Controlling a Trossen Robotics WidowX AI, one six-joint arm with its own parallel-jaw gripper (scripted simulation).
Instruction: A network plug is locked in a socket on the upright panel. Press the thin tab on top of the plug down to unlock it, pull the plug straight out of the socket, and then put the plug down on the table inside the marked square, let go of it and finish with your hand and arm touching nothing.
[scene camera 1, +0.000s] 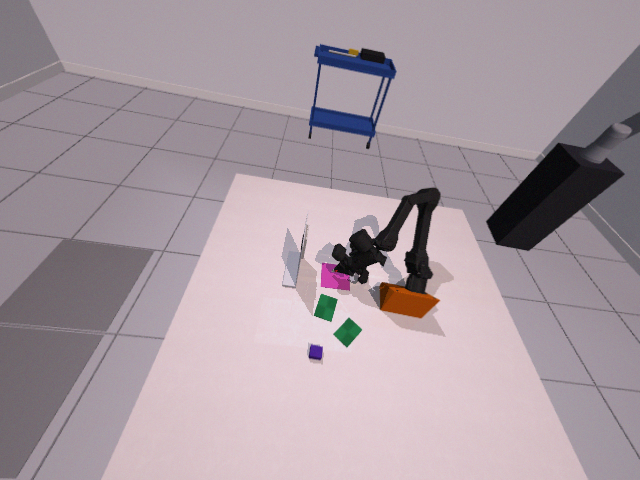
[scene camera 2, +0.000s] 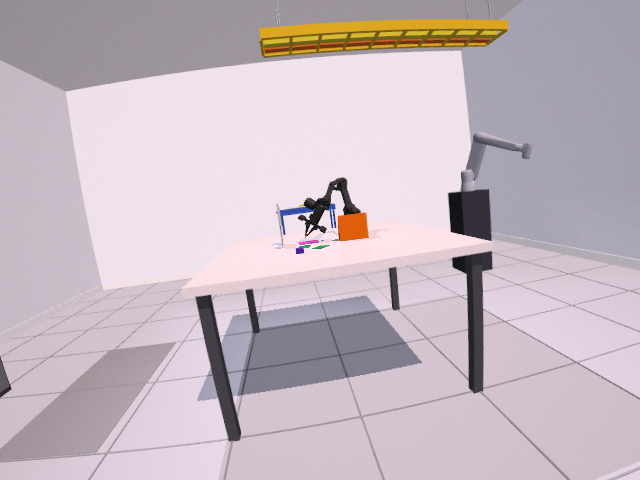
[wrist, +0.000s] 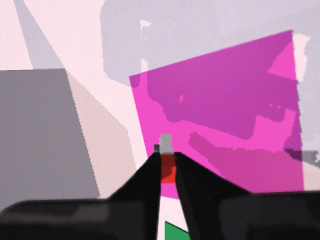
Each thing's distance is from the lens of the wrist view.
my gripper (wrist: 166, 159): 0.11 m
network plug (wrist: 168, 171): 0.10 m
magenta marked square (wrist: 235, 111): 0.13 m
